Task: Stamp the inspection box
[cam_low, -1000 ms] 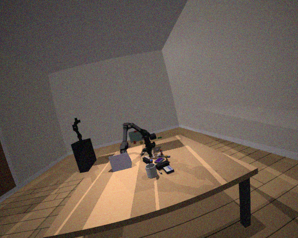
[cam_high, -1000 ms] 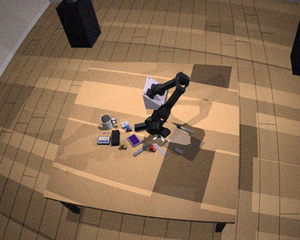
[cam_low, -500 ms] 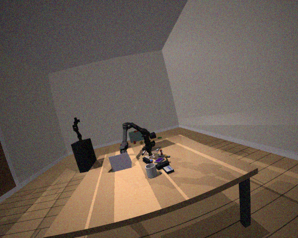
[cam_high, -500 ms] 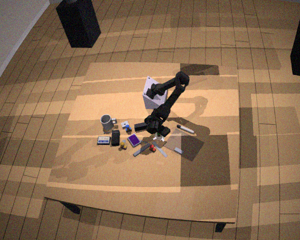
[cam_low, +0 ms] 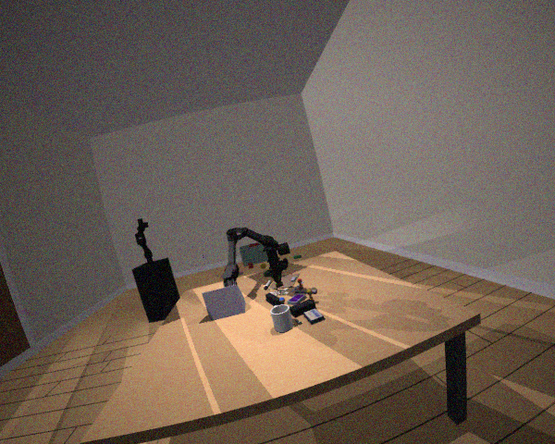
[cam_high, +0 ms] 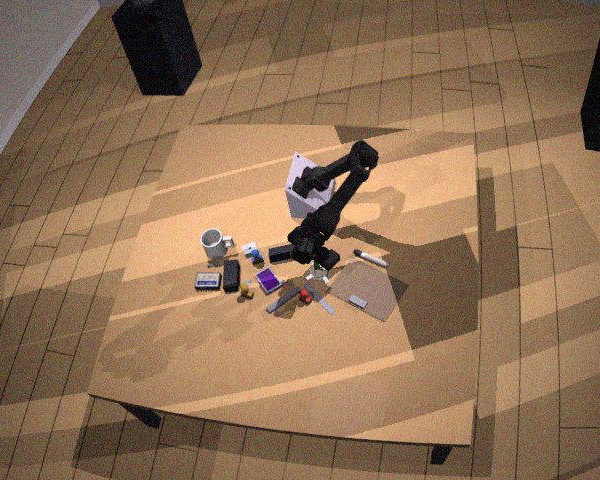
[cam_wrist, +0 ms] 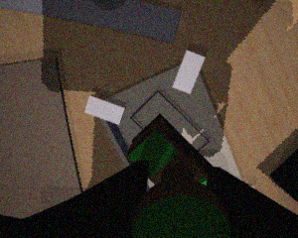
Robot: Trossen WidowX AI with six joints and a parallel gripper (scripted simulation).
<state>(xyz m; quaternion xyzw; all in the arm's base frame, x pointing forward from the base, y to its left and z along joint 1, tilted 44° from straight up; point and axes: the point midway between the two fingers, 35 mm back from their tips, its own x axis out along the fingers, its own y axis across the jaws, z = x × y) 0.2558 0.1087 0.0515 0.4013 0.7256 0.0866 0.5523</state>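
The white card lies 7 cm below my gripper tip, 2 cm behind it and 1 cm to the left of it. Round my gripper tip: purple ink pad 16 cm to the right, 7 cm ahead, 6 cm below; green-handled PASS stamp right at my gripper tip; red-knobbed stamp 12 cm ahead, 5 cm below, 1 cm to the right.
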